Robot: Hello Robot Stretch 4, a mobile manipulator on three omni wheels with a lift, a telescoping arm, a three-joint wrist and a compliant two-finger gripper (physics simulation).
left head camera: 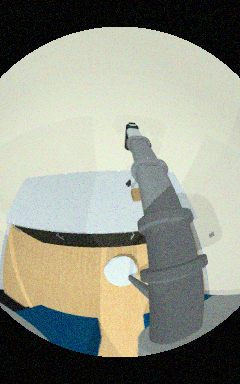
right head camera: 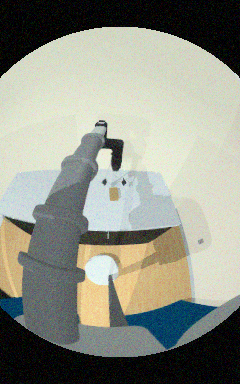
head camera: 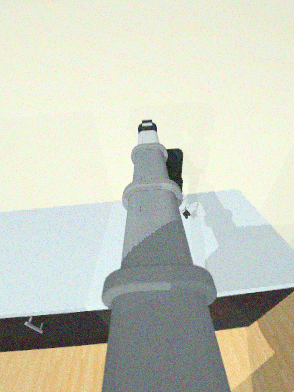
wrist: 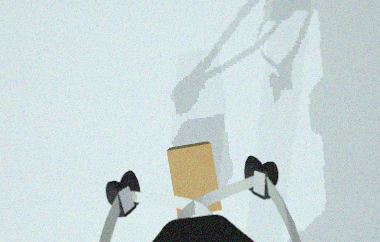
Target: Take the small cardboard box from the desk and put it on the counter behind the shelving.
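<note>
The small cardboard box rests on a pale, white-blue top. In the head camera view the arm hides it. My gripper is open, with a dark fingertip standing wide of the box on either side in the wrist view. The fingers do not touch the box, and they hang above the top. In the left head camera view one fingertip shows beside the arm. No shelving shows that I can make out.
My telescoping arm reaches over the top. A dark front with a metal handle runs below its near edge. A cream wall stands behind. A pale round disc shows below the front edge.
</note>
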